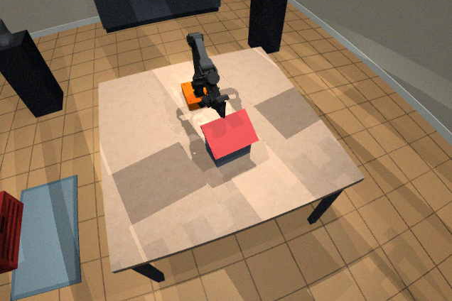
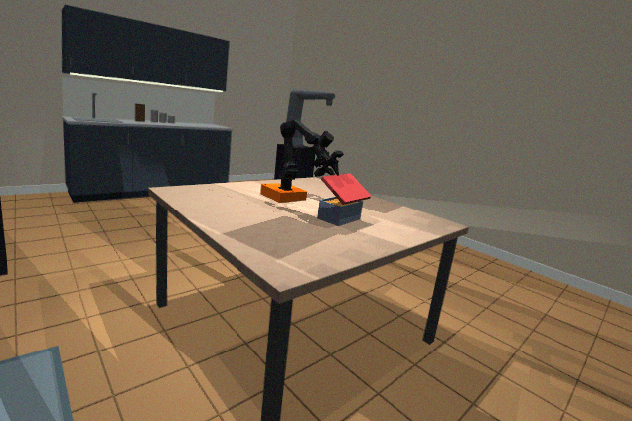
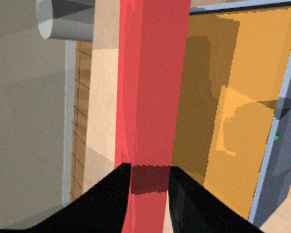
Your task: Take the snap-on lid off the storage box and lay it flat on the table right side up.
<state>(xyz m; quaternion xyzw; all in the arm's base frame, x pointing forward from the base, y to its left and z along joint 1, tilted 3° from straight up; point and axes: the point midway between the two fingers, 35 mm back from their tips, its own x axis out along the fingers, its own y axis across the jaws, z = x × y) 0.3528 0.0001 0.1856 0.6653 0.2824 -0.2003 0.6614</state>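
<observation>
My gripper tip is 7 cm short of the red lid, 1 cm to the right of it and 4 cm above it. Round my gripper tip: blue-grey storage box 5 cm ahead, 16 cm below.
</observation>
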